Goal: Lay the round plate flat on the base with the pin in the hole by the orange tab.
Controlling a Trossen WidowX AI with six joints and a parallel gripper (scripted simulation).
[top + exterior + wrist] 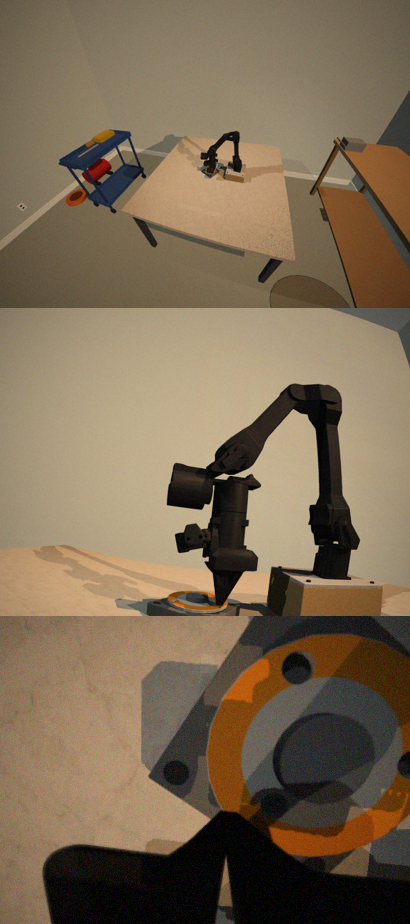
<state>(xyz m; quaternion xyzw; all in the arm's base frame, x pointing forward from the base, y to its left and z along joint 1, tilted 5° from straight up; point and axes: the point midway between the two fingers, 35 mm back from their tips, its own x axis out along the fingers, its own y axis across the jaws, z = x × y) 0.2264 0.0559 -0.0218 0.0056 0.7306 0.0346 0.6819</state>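
Right now my gripper tip is 40 mm short of the square grey base, 40 mm to the left of it and 10 mm above it.
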